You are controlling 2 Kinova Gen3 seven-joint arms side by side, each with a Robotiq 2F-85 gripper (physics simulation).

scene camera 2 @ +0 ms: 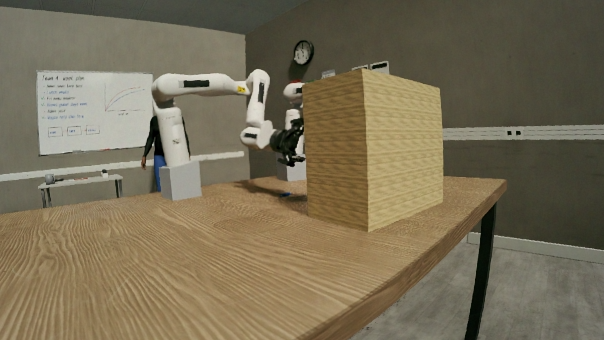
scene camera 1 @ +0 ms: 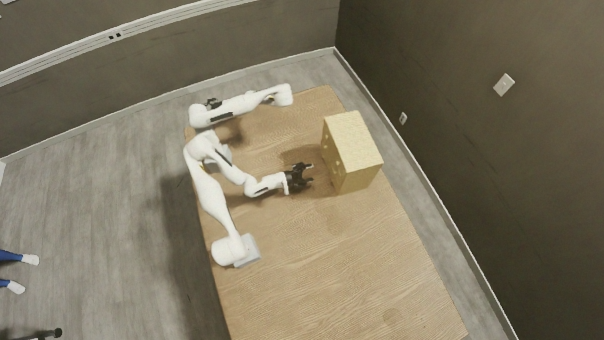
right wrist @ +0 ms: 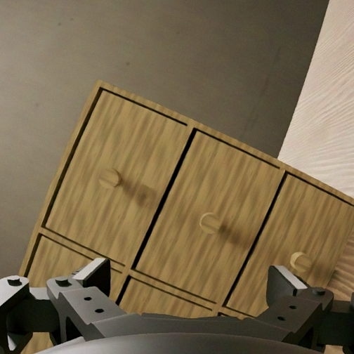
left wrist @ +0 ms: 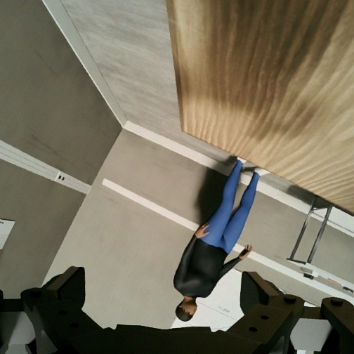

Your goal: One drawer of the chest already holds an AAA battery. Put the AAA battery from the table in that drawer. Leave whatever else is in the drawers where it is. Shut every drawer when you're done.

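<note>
The wooden drawer chest (scene camera 1: 352, 140) (scene camera 2: 337, 150) (right wrist: 112, 220) stands on the table. In the right wrist view it appears tilted; three drawer fronts with round knobs (right wrist: 110, 178) (right wrist: 210, 223) (right wrist: 301, 262) look flush, and the others are partly hidden. A small blue thing, apparently the AAA battery (scene camera 2: 285, 194), lies on the table left of the chest in scene camera 2; I cannot see it in scene camera 1. My right gripper (scene camera 1: 310, 173) (scene camera 2: 296, 145) (right wrist: 188, 280) is open and empty, above the table in front of the drawer fronts. My left gripper (scene camera 1: 213, 102) (left wrist: 162, 287) is open and empty, away from the chest.
The wooden table (scene camera 1: 350, 270) (scene camera 2: 150, 260) (left wrist: 260, 65) carries both arm bases. The left arm (scene camera 1: 240, 105) reaches over the table's upper end in scene camera 1. Walls stand behind the table there. A person (left wrist: 205, 265) stands beyond the table edge in the left wrist view.
</note>
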